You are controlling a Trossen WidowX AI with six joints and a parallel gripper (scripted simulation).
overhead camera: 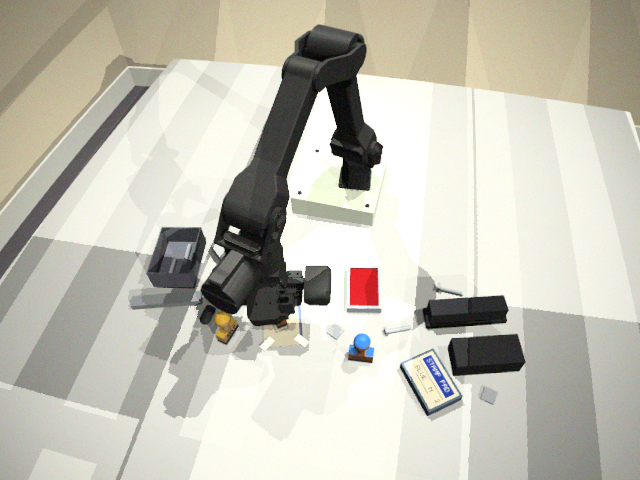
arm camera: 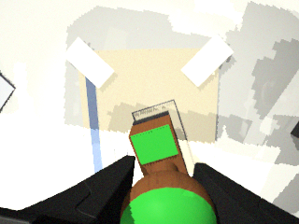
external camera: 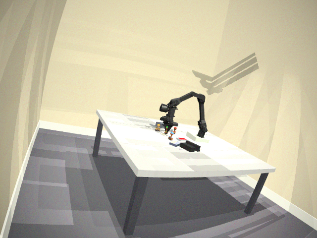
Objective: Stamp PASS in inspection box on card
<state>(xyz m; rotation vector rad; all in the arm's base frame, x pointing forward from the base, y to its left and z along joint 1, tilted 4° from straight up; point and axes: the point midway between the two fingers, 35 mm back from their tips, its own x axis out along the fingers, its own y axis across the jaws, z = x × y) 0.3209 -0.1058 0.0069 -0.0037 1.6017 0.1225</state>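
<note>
The cream card is 3 cm below my gripper tip and 1 cm to the left of it. Round my gripper tip: marker (12 cm to the right, 2 cm below, 2 cm behind); yellow HOLD stamp (8 cm to the right, 4 cm ahead, 1 cm below); green-knobbed stamp (right at my gripper tip).
</note>
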